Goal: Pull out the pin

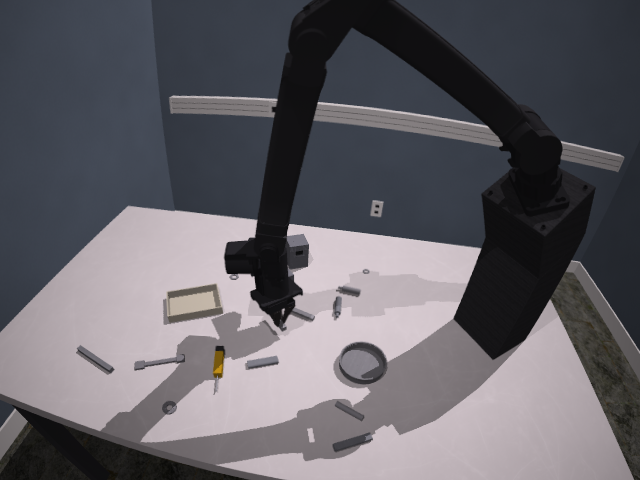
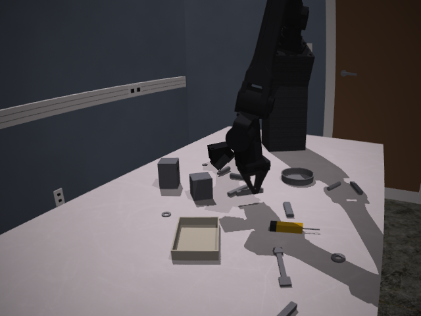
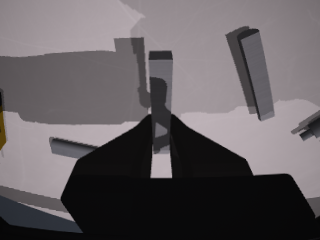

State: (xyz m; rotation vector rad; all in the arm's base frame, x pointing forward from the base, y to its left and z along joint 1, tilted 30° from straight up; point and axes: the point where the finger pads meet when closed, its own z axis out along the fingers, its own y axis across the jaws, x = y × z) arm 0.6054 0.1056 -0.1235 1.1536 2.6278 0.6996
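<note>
Now: the grey bar 7 cm to the right of my hand, 4 cm behind it and 3 cm below it. From my hand the other things lie so: yellow tool: 14 cm to the left, 10 cm ahead, 2 cm below; then grey pin: 1 cm to the right, 1 cm ahead; then round dish: 21 cm behind, 6 cm to the left, 2 cm below.
</note>
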